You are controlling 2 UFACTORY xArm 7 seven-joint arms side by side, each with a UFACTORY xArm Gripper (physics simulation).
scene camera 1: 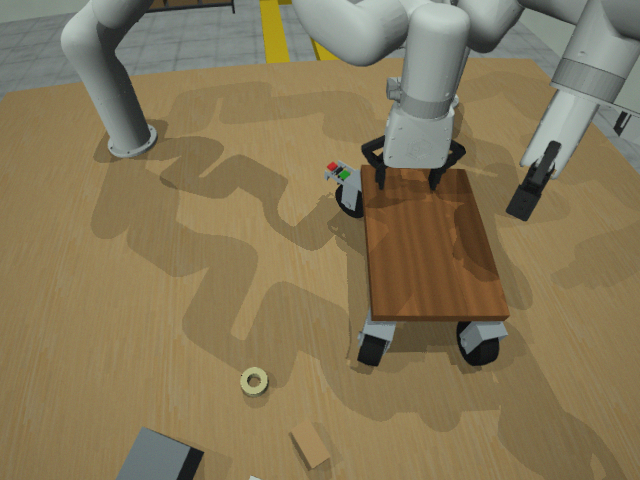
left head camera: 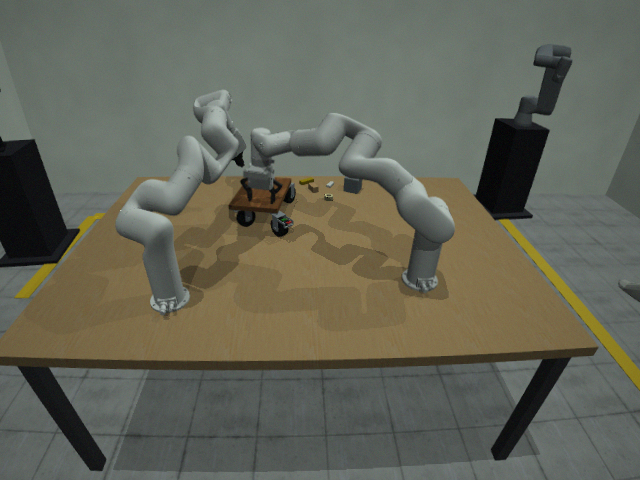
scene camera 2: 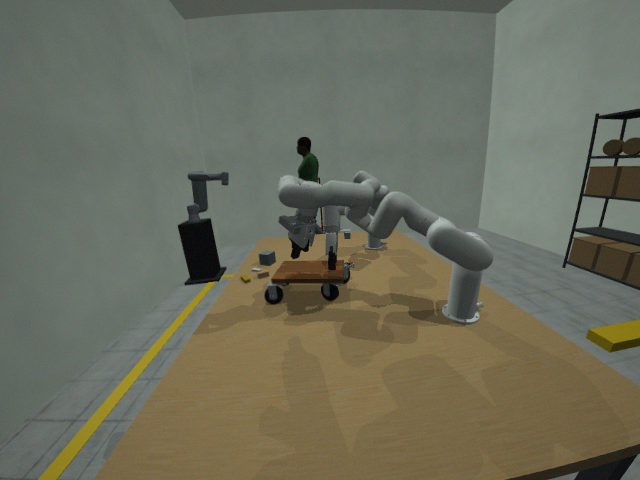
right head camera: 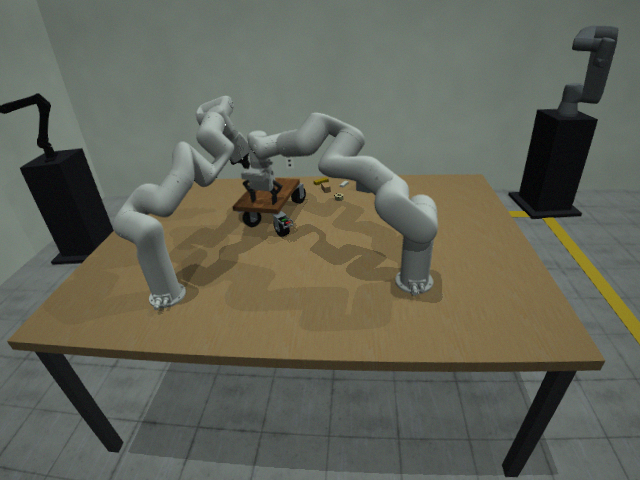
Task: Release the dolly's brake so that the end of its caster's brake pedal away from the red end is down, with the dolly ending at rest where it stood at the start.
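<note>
The dolly [left head camera: 284, 191] [right head camera: 289, 191] [scene camera 1: 423, 268] [scene camera 2: 302, 271] has a brown wooden deck and stands on black-wheeled casters. Its brake pedal [left head camera: 285, 221] [right head camera: 284, 221] [scene camera 1: 338, 171] [scene camera 2: 349, 265] sticks out from the near caster in the head views, with a red end outward and green nearer the caster; its exact tilt is too small to tell. My right gripper [left head camera: 261, 200] [right head camera: 263, 200] [scene camera 1: 407, 189] is open, fingers apart, tips at or just above the deck near its pedal end. My left gripper [left head camera: 240, 164] [scene camera 1: 520, 212] [scene camera 2: 295, 255] looks shut and empty, raised beside the deck, away from the pedal.
A cream ring [scene camera 1: 242, 382] [left head camera: 328, 197], a tan block [scene camera 1: 310, 445], a yellow block [left head camera: 306, 181], a white piece [left head camera: 329, 184] and a grey box [scene camera 1: 155, 457] [scene camera 2: 267, 257] lie on the table beyond the dolly in the head views. Both arms reach close together over the dolly.
</note>
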